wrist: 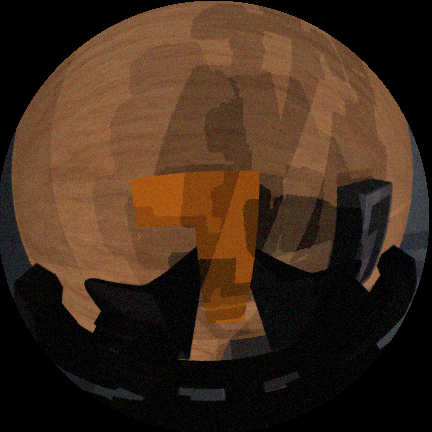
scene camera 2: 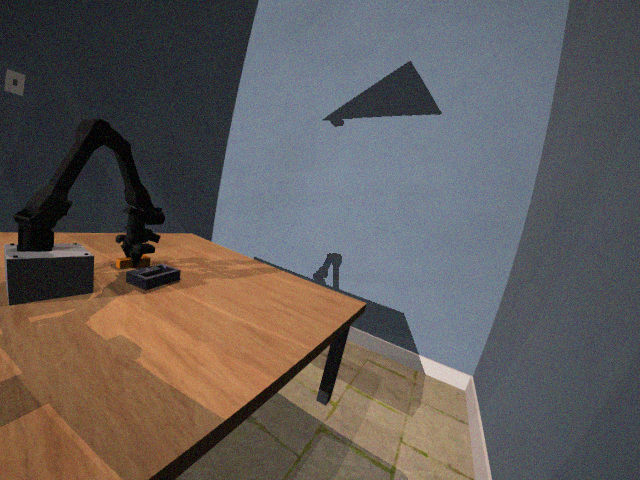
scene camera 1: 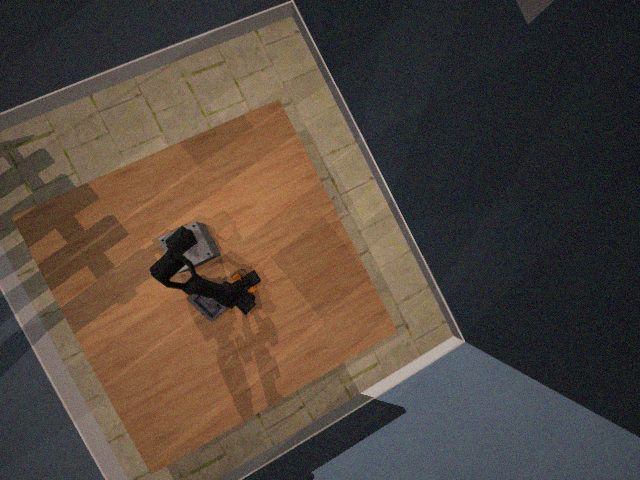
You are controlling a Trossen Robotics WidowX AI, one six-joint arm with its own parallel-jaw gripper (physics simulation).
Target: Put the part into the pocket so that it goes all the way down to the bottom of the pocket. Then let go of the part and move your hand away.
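Frame: origin at the arm's base, x ahead, y left, z up, level; metres.
Seen in the pictures: gripper, between the fingertips: (wrist: 221, 249) (scene camera 2: 133, 265) (scene camera 1: 243, 284); arm's base, origin of its link: (scene camera 2: 34, 248) (scene camera 1: 187, 239).
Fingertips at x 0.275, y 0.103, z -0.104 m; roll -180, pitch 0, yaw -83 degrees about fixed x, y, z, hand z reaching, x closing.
Observation:
Offsets run from my fingertips to a thing's middle. Level surfaces: height alone.
The orange L-shaped part {dx -0.001, dy +0.015, dz +0.015 m} (scene camera 1: 252, 289) (scene camera 2: 123, 263) (wrist: 220, 200) lies flat at table level, beside the pocket block. My gripper (scene camera 2: 135, 262) (wrist: 221, 249) points down and is shut on its long leg, one finger on each side. The short leg sticks out to the left in the wrist view. The dark blue-grey block with the pocket {dx +0.013, dy -0.167, dz +0.018 m} (scene camera 1: 209, 308) (scene camera 2: 147, 282) (wrist: 346, 220) stands on the table, apart from the part, to the right in the wrist view. The arm covers some of the block in scene camera 1, and a finger covers some in the wrist view.
The grey box (scene camera 1: 205, 245) (scene camera 2: 49, 279) under the arm's base stands close to the block. The wooden table {dz +0.000 m} (scene camera 1: 310, 258) (scene camera 2: 232, 361) has its near edge and a corner toward the right in scene camera 2. Shadows fall across it.

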